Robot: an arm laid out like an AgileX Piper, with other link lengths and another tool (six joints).
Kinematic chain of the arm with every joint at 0, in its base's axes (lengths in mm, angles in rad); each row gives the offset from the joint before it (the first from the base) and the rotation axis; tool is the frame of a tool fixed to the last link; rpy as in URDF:
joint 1: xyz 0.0 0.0 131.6 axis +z
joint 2: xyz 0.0 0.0 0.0 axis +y
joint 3: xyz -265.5 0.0 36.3 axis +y
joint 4: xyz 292.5 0.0 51.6 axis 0.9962 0 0.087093
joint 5: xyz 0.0 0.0 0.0 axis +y
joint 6: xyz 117.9 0.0 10.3 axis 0.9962 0 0.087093
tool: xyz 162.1 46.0 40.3 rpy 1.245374 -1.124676 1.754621
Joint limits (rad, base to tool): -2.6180..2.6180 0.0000..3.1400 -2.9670..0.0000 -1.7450..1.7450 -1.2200..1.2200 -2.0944..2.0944
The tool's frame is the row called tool.
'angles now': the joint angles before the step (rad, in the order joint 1, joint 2, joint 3, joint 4, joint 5, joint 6). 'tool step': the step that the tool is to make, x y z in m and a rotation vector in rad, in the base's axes. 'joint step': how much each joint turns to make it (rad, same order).
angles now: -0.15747, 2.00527, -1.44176, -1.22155, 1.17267, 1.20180
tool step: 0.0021, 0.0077, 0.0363, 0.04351, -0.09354, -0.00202
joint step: 0.00006, -0.08874, -0.01048, 0.06225, -0.01533, -0.02264
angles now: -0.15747, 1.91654, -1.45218, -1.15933, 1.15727, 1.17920
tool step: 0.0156, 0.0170, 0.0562, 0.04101, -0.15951, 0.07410
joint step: -0.00006, -0.13182, 0.00995, 0.04494, -0.09470, -0.01289
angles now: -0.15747, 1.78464, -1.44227, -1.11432, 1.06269, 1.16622
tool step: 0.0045, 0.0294, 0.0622, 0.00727, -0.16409, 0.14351
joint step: -0.00006, -0.19504, 0.10475, 0.00333, -0.16329, -0.00190
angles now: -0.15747, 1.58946, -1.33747, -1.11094, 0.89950, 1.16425
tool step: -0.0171, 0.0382, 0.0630, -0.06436, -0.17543, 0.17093
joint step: -0.00009, -0.25005, 0.20182, -0.11922, -0.20402, 0.08452
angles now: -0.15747, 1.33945, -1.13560, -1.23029, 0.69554, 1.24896
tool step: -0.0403, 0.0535, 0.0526, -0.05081, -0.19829, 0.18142
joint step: -0.00012, -0.29716, 0.24174, -0.18552, -0.21069, 0.17972
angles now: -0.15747, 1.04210, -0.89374, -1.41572, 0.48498, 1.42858
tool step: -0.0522, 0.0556, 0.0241, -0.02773, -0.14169, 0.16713
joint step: -0.00033, -0.29985, 0.21626, -0.11368, -0.17264, 0.11379
